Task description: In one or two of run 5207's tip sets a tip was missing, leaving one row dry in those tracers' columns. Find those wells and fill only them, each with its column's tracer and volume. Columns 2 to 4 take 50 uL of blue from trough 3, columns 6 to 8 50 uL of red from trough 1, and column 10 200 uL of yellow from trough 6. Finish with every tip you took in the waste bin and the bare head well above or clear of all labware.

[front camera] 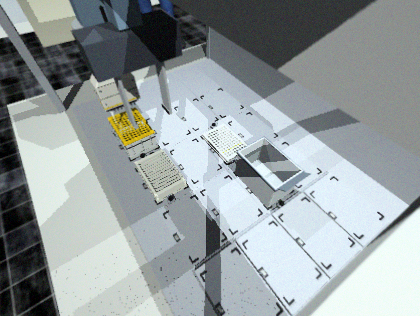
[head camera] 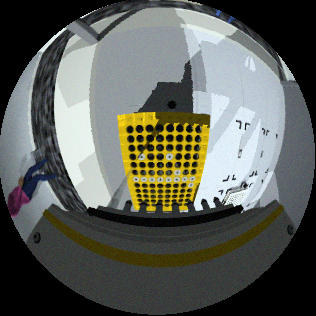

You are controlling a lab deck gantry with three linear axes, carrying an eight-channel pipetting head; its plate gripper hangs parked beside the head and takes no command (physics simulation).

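Observation:
The pipetting head (front camera: 115, 52) (head camera: 160, 220) is over the back left, its nozzles (head camera: 204, 203) at the near end of the yellow tip rack (front camera: 119, 131) (head camera: 204, 119). I cannot tell whether any nozzle carries a tip. The rack shows a full row of tips (head camera: 160, 179) and several single tips (head camera: 169, 156). The parked gripper (front camera: 152, 119) hangs open, its two bars apart with nothing between them. The cream trough block (front camera: 161, 175) stands in front of the rack; its liquids are unreadable. The white well plate (front camera: 222, 141) (head camera: 236, 196) shows some yellow wells. The open waste bin (front camera: 295, 181) stands beside it.
Pale stacked boxes (front camera: 114, 95) stand behind the tip rack. The deck (front camera: 260, 245) carries black corner marks and small clips. A grey post (front camera: 213, 250) crosses the front view. A person (head camera: 25, 187) shows beyond the deck's left edge.

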